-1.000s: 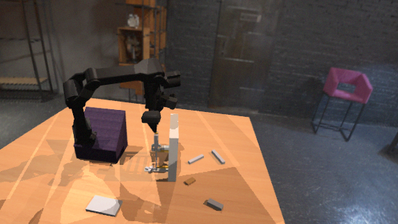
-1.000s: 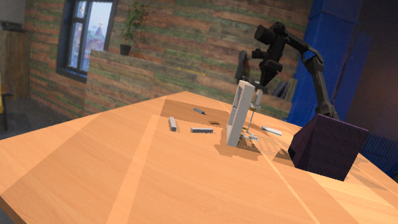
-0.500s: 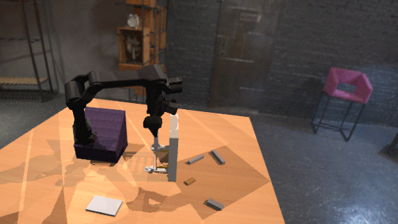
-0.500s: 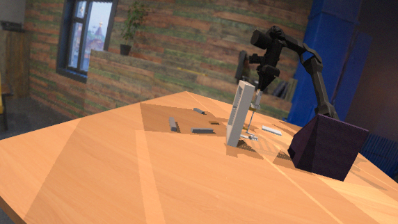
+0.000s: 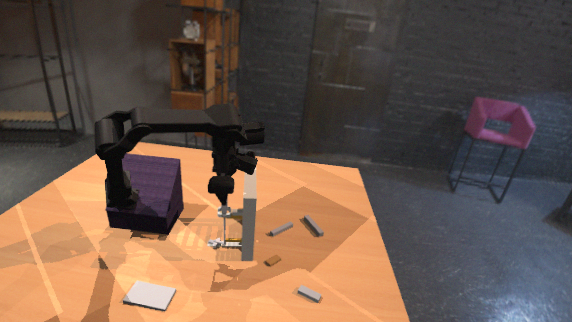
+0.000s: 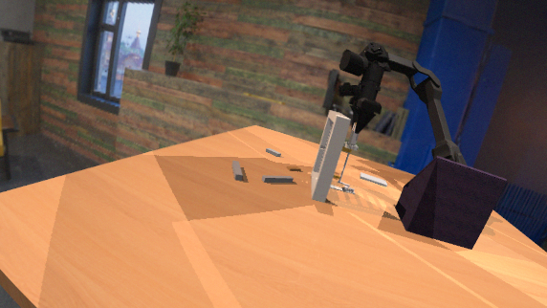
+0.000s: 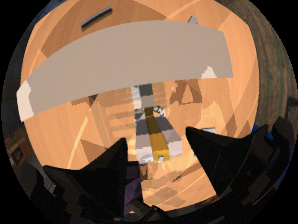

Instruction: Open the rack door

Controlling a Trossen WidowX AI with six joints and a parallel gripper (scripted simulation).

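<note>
Now: the handle 1 cm behind my gripper tip and 5 cm below it. The rest, counted from my gripper tip: flat grey plate: 15 cm behind, 20 cm to the right, 18 cm below; then brown block: 15 cm ahead, 4 cm to the right, 18 cm below.
</note>
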